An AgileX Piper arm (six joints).
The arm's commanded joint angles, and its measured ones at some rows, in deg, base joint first. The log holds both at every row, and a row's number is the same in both.
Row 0, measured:
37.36, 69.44, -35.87, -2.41, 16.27, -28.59
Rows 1 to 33, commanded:
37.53, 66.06, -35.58, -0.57, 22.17, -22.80
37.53, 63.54, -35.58, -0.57, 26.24, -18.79
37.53, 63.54, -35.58, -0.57, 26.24, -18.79
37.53, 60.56, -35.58, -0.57, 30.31, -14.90
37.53, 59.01, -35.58, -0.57, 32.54, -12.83
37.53, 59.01, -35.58, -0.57, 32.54, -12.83
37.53, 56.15, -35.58, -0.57, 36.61, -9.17
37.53, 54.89, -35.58, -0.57, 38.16, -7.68
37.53, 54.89, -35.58, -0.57, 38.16, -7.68
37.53, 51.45, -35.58, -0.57, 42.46, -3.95
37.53, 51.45, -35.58, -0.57, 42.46, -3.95
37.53, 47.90, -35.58, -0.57, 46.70, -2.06
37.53, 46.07, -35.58, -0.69, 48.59, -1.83
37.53, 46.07, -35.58, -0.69, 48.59, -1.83
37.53, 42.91, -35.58, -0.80, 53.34, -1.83
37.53, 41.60, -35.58, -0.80, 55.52, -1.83
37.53, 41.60, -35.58, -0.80, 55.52, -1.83
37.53, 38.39, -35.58, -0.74, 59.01, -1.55
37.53, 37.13, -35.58, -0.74, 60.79, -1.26
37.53, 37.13, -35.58, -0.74, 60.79, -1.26
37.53, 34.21, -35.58, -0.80, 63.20, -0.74
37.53, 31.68, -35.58, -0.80, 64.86, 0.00
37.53, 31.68, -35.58, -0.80, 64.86, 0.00
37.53, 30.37, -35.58, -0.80, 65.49, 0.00
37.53, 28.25, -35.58, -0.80, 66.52, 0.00
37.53, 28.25, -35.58, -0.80, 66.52, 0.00
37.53, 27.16, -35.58, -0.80, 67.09, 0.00
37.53, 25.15, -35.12, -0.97, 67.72, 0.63
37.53, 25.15, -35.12, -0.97, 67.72, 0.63
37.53, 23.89, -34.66, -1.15, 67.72, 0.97
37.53, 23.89, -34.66, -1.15, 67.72, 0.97
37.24, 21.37, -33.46, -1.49, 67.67, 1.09
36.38, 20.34, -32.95, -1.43, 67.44, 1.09
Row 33, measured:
37.36, 23.26, -34.32, -0.86, 67.09, 0.46
